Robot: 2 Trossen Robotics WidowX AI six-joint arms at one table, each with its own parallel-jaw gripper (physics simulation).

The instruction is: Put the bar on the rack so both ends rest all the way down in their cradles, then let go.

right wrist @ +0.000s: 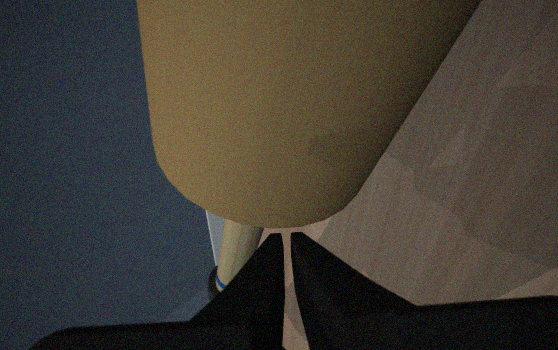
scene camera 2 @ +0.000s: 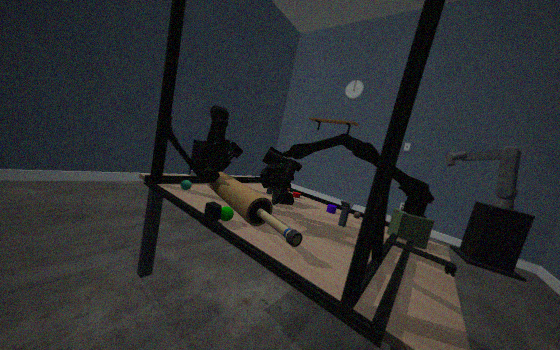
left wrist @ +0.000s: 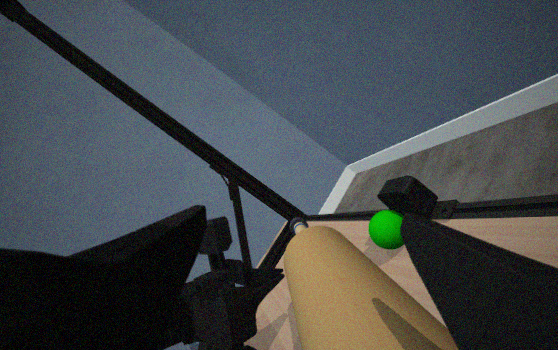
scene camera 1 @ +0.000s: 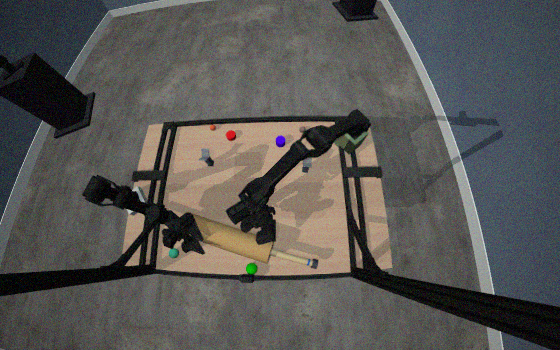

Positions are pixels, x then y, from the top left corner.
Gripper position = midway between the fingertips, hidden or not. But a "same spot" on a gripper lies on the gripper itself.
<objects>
my left gripper: scene camera 2; left wrist 305,219; scene camera 1; not seen in the right wrist view (out of frame)
my right gripper: right wrist 286,244; scene camera 2; left wrist 282,272; scene camera 1
tan rolling pin: right wrist 268,121; scene camera 2 256,209; left wrist 335,289; scene camera 1 219,235
same spot on my right gripper: (scene camera 1: 264,219) = (scene camera 2: 286,173)
same spot on my left gripper: (scene camera 1: 190,226) = (scene camera 2: 235,152)
</objects>
